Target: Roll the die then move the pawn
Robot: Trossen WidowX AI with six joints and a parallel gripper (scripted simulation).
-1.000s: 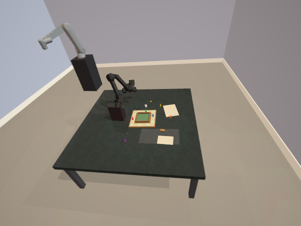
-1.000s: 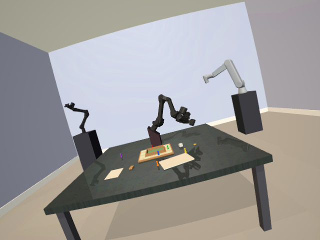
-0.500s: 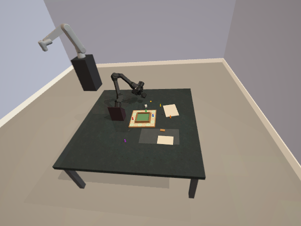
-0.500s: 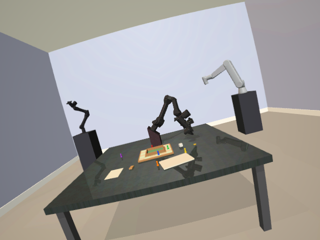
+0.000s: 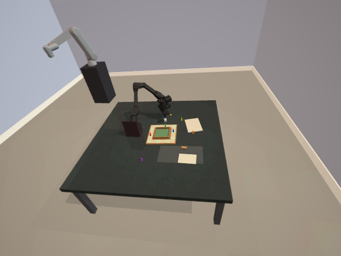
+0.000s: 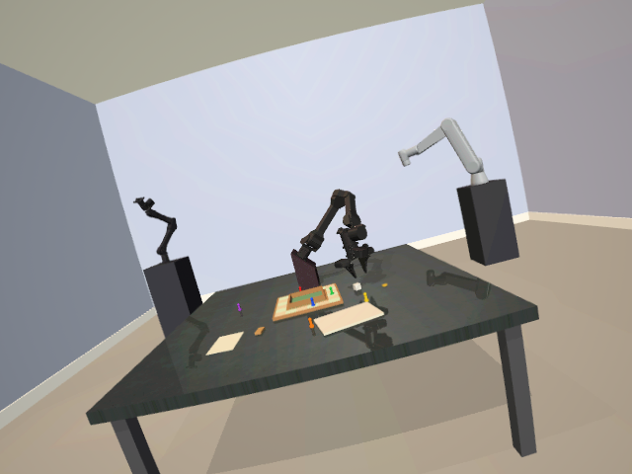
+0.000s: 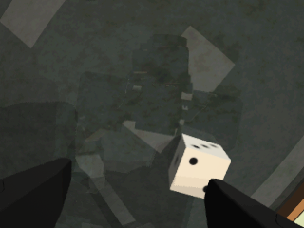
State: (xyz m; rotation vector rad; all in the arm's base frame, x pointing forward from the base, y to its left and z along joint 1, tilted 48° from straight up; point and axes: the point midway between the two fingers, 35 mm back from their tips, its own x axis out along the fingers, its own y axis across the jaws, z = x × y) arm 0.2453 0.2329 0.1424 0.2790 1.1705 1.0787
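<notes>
Right now the white die is 10 mm ahead of my gripper tip, 30 mm to the right of it and 40 mm below it. Round my gripper tip: yellow pawn (190 mm ahead, 10 mm to the right, 40 mm below); then green pawn (30 mm ahead, 140 mm to the right, 30 mm below); then blue pawn (130 mm ahead, 220 mm to the right, 30 mm below).
</notes>
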